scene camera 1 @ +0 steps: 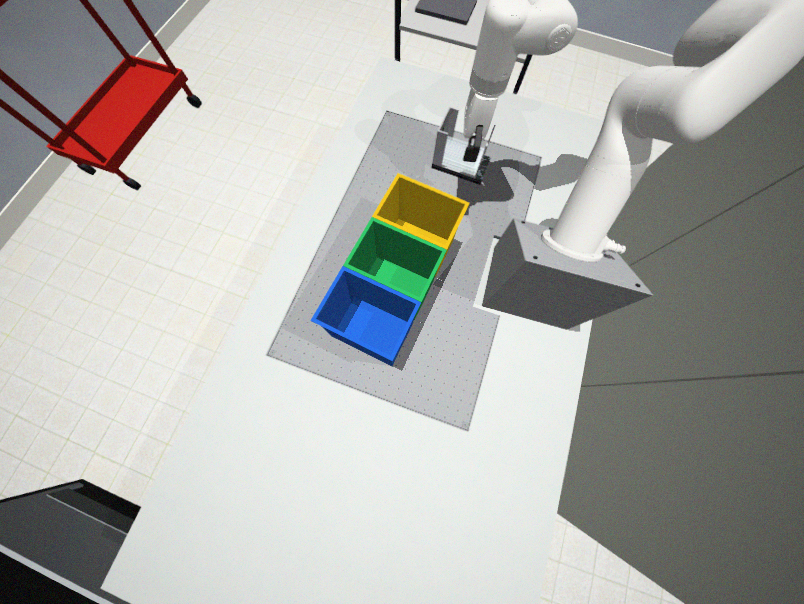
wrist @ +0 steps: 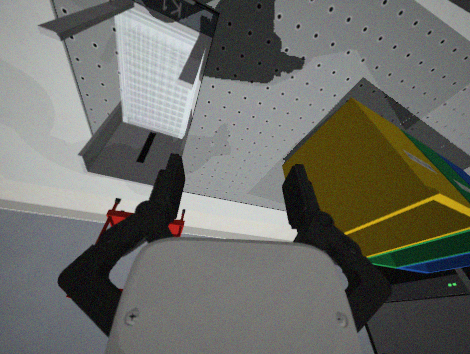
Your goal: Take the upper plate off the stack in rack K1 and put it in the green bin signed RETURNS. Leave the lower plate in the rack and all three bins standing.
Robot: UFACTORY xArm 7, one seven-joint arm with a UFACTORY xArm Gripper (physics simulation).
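Pixels of known places: gripper, fingertip midpoint: point(scene camera 1: 469, 146) point(wrist: 236, 170); arm's base, origin of the base link: point(scene camera 1: 570, 247).
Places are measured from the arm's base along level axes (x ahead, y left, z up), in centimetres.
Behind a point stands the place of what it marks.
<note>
Rack K1 point(scene camera 1: 445, 130) @(z -12.7, x 34.7, y -35.2 cm) point(wrist: 112, 157) @(z -8.7, x 34.9, y -34.8 cm) stands at the far end of the perforated board. A pale, clear plate stack point(scene camera 1: 456, 156) @(z -15.3, x 29.5, y -29.6 cm) point(wrist: 156, 75) @(z -15.2, x 26.9, y -31.4 cm) lies in it; the line between upper and lower plate is hard to tell. My gripper point(scene camera 1: 473, 146) @(z -3.0, x 26.5, y -22.0 cm) point(wrist: 236, 170) @(z -3.0, x 26.5, y -22.0 cm) is open and empty. In scene camera 1 it overlaps the right part of the rack; in the wrist view the rack and stack show at the upper left, beyond the left finger. The green bin point(scene camera 1: 397, 260) @(z -16.6, x 35.9, y 7.0 cm) point(wrist: 425, 246) @(z -4.1, x 37.4, y 18.4 cm) stands upright between the yellow bin point(scene camera 1: 425, 204) @(z -7.9, x 32.8, y -5.7 cm) point(wrist: 365, 155) @(z -9.7, x 26.1, y -5.0 cm) and the blue bin point(scene camera 1: 373, 325) @(z -19.6, x 36.6, y 24.8 cm) point(wrist: 440, 262) @(z -3.3, x 42.6, y 30.9 cm). The signs are unreadable.
The perforated board point(scene camera 1: 448, 364) @(z -19.8, x 15.7, y 28.5 cm) point(wrist: 245, 115) @(z -19.8, x 31.2, y -18.8 cm) lies on the white table point(scene camera 1: 350, 474) @(z -21.1, x 30.5, y 59.1 cm). The arm's grey pedestal point(scene camera 1: 552, 286) @(z 0.9, x 2.6, y 10.6 cm) stands right of the bins. A red cart point(scene camera 1: 123, 117) point(wrist: 175, 228) stands on the floor beyond the table. A dark cabinet point(scene camera 1: 58, 526) is at the lower left.
</note>
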